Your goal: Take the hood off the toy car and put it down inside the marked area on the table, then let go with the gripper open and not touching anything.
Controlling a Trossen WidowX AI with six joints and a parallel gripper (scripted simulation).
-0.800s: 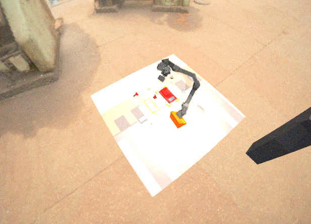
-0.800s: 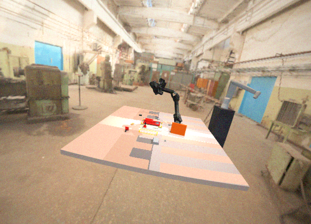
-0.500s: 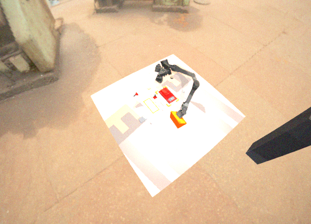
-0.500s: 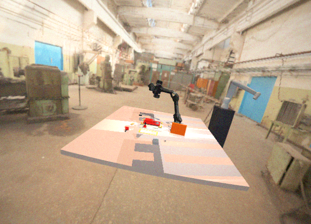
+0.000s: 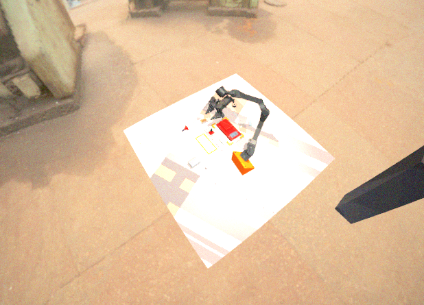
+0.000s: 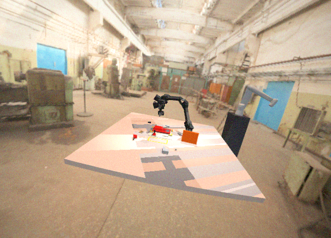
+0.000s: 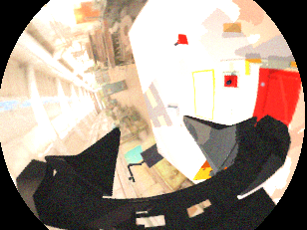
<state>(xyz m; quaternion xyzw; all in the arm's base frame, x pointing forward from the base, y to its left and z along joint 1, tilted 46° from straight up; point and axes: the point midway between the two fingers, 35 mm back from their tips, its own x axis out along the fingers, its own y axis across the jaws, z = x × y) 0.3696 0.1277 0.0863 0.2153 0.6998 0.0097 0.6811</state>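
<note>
My gripper tip is 10 mm past the hood, 180 mm to the left of it and 230 mm above it. The rest, counted from my gripper tip: white piece 110 mm behind, 230 mm to the left, 250 mm below.
</note>
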